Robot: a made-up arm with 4 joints. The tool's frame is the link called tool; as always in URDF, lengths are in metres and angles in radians. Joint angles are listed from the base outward.
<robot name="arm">
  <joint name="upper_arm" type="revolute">
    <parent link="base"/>
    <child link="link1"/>
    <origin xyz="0 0 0.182" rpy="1.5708 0 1.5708"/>
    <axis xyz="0 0 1"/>
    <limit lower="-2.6" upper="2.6"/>
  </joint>
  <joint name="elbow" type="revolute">
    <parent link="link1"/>
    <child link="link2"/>
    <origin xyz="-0.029 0.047 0.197" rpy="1.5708 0 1.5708"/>
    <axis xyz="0 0 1"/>
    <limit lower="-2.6" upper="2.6"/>
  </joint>
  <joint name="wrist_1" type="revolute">
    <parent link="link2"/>
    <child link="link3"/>
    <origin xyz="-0.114 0.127 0.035" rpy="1.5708 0 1.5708"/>
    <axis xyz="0 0 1"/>
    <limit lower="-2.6" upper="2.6"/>
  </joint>
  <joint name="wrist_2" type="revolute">
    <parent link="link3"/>
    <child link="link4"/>
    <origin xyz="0.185 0.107 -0.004" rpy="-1.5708 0 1.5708"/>
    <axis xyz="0 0 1"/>
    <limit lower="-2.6" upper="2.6"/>
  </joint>
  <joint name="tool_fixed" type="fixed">
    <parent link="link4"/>
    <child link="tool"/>
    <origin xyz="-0.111 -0.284 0.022" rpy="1.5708 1.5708 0"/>
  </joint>
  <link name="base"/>
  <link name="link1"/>
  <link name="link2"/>
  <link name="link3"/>
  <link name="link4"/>
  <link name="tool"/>
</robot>
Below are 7 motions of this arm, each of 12 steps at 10 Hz.
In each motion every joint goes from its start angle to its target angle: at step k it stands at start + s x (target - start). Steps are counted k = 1, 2, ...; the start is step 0. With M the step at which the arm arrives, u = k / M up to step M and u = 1 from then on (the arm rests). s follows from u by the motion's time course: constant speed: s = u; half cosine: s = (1 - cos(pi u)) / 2; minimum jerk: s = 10 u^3 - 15 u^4 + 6 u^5.
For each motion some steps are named. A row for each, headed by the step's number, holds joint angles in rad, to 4 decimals.
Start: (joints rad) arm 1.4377 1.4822 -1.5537 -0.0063
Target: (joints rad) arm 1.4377 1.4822 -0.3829 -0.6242
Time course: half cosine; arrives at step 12
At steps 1, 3, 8, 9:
1: 1.4377 1.4822 -1.5338 -0.0168
3: 1.4377 1.4822 -1.3822 -0.0968
8: 1.4377 1.4822 -0.6756 -0.4697
9: 1.4377 1.4822 -0.5544 -0.5337

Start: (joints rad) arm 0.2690 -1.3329 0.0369 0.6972
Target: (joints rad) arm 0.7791 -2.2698 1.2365 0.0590
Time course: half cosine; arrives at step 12
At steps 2, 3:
2: 0.3032 -1.3957 0.1173 0.6544
3: 0.3437 -1.4701 0.2126 0.6037

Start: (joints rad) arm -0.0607 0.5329 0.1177 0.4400
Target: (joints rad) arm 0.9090 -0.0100 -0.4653 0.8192
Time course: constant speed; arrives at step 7
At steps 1, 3, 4, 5, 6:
1: 0.0778 0.4553 0.0344 0.4942
3: 0.3549 0.3002 -0.1322 0.6025
4: 0.4934 0.2227 -0.2154 0.6567
5: 0.6319 0.1451 -0.2987 0.7109
6: 0.7705 0.0676 -0.3820 0.7650

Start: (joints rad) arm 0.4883 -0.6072 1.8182 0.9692
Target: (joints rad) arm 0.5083 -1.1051 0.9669 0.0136
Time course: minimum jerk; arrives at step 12
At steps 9, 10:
9: 0.5062 -1.0536 1.0550 0.1125
10: 0.5076 -1.0874 0.9971 0.0475

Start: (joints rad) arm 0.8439 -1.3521 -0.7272 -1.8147
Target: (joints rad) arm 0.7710 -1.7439 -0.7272 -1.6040
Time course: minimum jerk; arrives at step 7
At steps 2, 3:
2: 0.8334 -1.4088 -0.7272 -1.7842
3: 0.8171 -1.4962 -0.7272 -1.7372

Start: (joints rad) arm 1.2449 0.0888 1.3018 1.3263
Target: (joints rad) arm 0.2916 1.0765 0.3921 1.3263
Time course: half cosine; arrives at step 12
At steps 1, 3, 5, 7, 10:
1: 1.2287 0.1056 1.2863 1.3263
3: 1.1053 0.2334 1.1686 1.3263
5: 0.8916 0.4548 0.9647 1.3263
7: 0.6449 0.7105 0.7292 1.3263
10: 0.3555 1.0103 0.4530 1.3263

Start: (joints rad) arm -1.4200 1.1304 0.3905 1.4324
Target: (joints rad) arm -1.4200 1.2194 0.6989 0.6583
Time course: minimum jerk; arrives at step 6
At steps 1, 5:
1: -1.4200 1.1336 0.4014 1.4049
5: -1.4200 1.2162 0.6880 0.6858

